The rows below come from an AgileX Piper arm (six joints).
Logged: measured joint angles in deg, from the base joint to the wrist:
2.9, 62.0, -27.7, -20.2, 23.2, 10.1
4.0, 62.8, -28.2, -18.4, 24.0, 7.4
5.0, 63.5, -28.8, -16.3, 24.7, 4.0
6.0, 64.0, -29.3, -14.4, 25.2, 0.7
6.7, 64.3, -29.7, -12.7, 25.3, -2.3
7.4, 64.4, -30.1, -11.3, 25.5, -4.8
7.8, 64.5, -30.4, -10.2, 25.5, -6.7
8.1, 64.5, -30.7, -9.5, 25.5, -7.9
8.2, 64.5, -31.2, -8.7, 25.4, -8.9
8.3, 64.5, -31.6, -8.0, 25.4, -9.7
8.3, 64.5, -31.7, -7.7, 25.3, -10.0
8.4, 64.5, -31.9, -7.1, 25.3, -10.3
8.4, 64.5, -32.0, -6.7, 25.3, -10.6
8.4, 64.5, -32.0, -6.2, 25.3, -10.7
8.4, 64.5, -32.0, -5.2, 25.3, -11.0
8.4, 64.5, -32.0, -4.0, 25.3, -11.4
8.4, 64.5, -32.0, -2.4, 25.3, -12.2
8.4, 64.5, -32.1, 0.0, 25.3, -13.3
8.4, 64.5, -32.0, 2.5, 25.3, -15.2
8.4, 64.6, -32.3, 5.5, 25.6, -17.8
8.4, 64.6, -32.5, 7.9, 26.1, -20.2
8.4, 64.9, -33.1, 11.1, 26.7, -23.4
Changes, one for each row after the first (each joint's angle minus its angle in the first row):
1.1, 0.8, -0.5, 1.8, 0.8, -2.7
2.1, 1.5, -1.1, 3.9, 1.5, -6.1
3.1, 2.0, -1.6, 5.8, 2.0, -9.4
3.8, 2.3, -2.0, 7.5, 2.1, -12.4
4.5, 2.4, -2.4, 8.9, 2.3, -14.9
4.9, 2.5, -2.7, 10.0, 2.3, -16.8
5.2, 2.5, -3.0, 10.7, 2.3, -18.0
5.3, 2.5, -3.5, 11.5, 2.2, -19.0
5.4, 2.5, -3.9, 12.2, 2.2, -19.8
5.4, 2.5, -4.0, 12.5, 2.1, -20.1
5.5, 2.5, -4.2, 13.1, 2.1, -20.4
5.5, 2.5, -4.3, 13.5, 2.1, -20.7
5.5, 2.5, -4.3, 14.0, 2.1, -20.8
5.5, 2.5, -4.3, 15.0, 2.1, -21.1
5.5, 2.5, -4.3, 16.2, 2.1, -21.5
5.5, 2.5, -4.3, 17.8, 2.1, -22.3
5.5, 2.5, -4.4, 20.2, 2.1, -23.4
5.5, 2.5, -4.3, 22.7, 2.1, -25.3
5.5, 2.6, -4.6, 25.7, 2.4, -27.9
5.5, 2.6, -4.8, 28.1, 2.9, -30.3
5.5, 2.9, -5.4, 31.3, 3.5, -33.5

